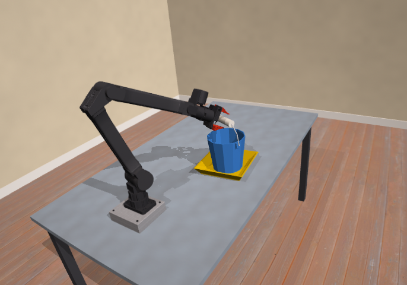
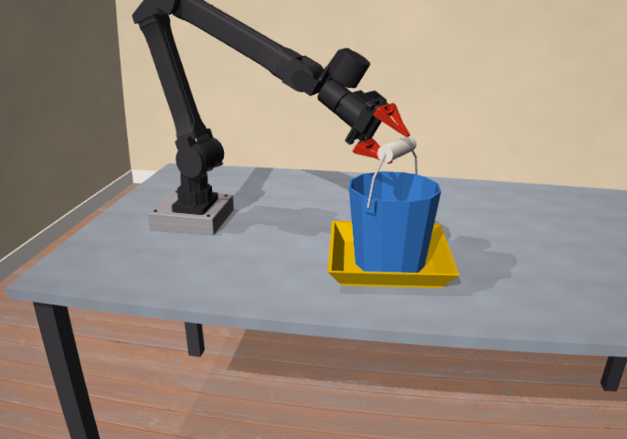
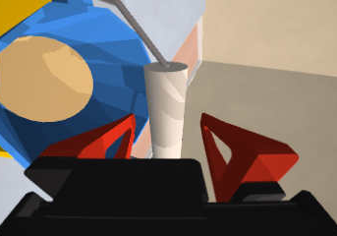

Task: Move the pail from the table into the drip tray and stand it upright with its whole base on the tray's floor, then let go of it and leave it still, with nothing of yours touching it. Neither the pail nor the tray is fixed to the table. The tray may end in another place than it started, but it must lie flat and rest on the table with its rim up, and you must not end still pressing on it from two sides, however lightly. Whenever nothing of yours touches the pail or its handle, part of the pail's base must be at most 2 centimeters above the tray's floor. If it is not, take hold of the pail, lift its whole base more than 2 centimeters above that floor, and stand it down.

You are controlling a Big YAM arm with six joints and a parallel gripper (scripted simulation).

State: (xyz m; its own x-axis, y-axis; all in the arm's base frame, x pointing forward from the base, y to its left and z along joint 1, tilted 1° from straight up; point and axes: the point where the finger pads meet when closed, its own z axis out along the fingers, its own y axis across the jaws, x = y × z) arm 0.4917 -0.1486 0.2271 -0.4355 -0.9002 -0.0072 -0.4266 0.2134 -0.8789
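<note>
My hand is 40 mm above the pail handle. Also, from my hand: yellow drip tray 250 mm below; then blue pail 110 mm below.
</note>
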